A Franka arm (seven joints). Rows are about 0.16 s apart.
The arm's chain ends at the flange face. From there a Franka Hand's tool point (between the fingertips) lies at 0.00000 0.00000 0.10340 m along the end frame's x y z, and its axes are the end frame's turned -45 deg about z.
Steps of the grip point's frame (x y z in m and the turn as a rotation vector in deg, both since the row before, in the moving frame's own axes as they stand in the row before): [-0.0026 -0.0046 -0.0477 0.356 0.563 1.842]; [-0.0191 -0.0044 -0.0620 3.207 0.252 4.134]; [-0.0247 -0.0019 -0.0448 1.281 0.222 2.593]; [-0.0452 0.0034 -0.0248 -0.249 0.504 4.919]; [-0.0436 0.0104 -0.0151 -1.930 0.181 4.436]
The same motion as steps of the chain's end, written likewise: [-0.0054 -0.0002 -0.0477 0.650 0.146 1.842]; [-0.0130 0.0149 -0.0618 2.446 -2.090 4.134]; [-0.0175 0.0181 -0.0448 1.063 -0.749 2.593]; [-0.0305 0.0346 -0.0248 0.180 0.532 4.919]; [-0.0261 0.0359 -0.0150 -1.237 1.493 4.436]
